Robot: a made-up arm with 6 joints. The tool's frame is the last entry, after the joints.
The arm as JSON. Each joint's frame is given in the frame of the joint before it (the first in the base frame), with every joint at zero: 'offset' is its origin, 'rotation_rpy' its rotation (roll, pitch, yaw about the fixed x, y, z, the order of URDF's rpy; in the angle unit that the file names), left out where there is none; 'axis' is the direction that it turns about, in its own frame. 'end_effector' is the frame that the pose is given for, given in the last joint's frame.
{
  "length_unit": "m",
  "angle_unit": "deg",
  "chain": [
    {
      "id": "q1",
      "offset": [
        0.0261,
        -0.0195,
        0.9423
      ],
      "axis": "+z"
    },
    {
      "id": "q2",
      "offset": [
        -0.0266,
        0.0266,
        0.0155
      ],
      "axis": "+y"
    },
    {
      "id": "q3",
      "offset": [
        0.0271,
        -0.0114,
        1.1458
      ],
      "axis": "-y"
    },
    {
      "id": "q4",
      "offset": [
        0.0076,
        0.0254,
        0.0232
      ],
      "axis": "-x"
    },
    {
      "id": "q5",
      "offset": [
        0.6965,
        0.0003,
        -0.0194
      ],
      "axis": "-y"
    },
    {
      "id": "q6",
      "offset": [
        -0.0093,
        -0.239,
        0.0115
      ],
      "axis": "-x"
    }
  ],
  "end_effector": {
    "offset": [
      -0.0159,
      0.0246,
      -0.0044
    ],
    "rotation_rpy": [
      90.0,
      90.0,
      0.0
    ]
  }
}
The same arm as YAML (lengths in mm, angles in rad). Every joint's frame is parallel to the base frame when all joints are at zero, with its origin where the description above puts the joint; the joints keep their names.
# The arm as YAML. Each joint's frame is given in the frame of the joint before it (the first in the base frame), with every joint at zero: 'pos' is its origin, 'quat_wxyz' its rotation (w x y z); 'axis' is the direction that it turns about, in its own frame. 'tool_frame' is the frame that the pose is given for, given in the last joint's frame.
length_unit: mm
angle_unit: rad
joints:
  - joint: q1
    pos: [26.1, -19.5, 942.3]
    quat_wxyz: [1.0, 0.0, 0.0, 0.0]
    axis: "+z"
  - joint: q2
    pos: [-26.6, 26.6, 15.5]
    quat_wxyz: [1.0, 0.0, 0.0, 0.0]
    axis: "+y"
  - joint: q3
    pos: [27.1, -11.4, 1145.8]
    quat_wxyz: [1.0, 0.0, 0.0, 0.0]
    axis: "-y"
  - joint: q4
    pos: [7.6, 25.4, 23.2]
    quat_wxyz: [1.0, 0.0, 0.0, 0.0]
    axis: "-x"
  - joint: q5
    pos: [696.5, 0.3, -19.4]
    quat_wxyz: [1.0, 0.0, 0.0, 0.0]
    axis: "-y"
  - joint: q6
    pos: [-9.3, -239.0, 11.5]
    quat_wxyz: [1.0, 0.0, 0.0, 0.0]
    axis: "-x"
tool_frame:
  pos: [-15.9, 24.6, -4.4]
  quat_wxyz: [0.5, 0.5, 0.5, -0.5]

